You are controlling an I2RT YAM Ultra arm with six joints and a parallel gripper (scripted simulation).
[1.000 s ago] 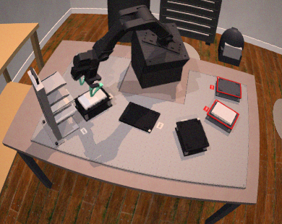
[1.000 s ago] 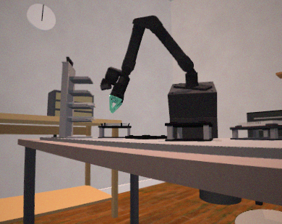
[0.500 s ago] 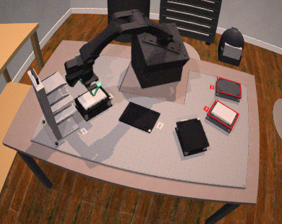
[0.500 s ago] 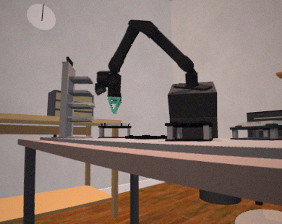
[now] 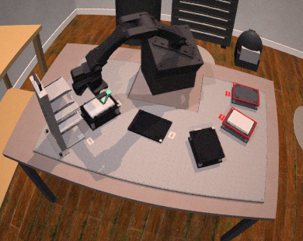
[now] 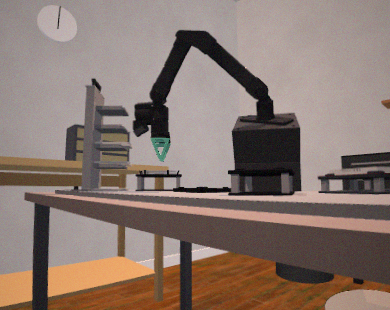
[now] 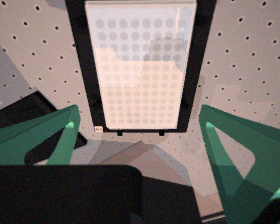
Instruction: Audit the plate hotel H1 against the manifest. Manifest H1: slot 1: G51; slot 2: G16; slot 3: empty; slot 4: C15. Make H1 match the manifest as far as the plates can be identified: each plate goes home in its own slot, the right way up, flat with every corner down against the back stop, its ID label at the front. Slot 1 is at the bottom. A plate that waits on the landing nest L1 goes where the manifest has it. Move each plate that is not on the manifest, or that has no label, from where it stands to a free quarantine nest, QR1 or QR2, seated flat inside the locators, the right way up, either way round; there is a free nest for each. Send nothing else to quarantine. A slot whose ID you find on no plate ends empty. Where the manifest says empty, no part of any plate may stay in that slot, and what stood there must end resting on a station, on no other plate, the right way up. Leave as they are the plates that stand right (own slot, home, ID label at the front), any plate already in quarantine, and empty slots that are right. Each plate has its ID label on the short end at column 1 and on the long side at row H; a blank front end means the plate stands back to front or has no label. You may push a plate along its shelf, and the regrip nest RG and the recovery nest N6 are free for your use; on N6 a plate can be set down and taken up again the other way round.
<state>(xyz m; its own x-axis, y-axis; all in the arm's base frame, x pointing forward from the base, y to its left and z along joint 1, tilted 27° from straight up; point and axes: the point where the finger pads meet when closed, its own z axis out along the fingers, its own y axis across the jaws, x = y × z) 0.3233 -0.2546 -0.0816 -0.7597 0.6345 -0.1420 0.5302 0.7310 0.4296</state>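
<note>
Now: the black regrip nest 70 mm below my hand. From my hand the other things lie so: RG label (120 mm below, 80 mm behind, 60 mm to the left); plate hotel H1 (210 mm ahead, 150 mm to the right, 60 mm above); H1 tag (160 mm ahead, 120 mm below, 10 mm to the left).
</note>
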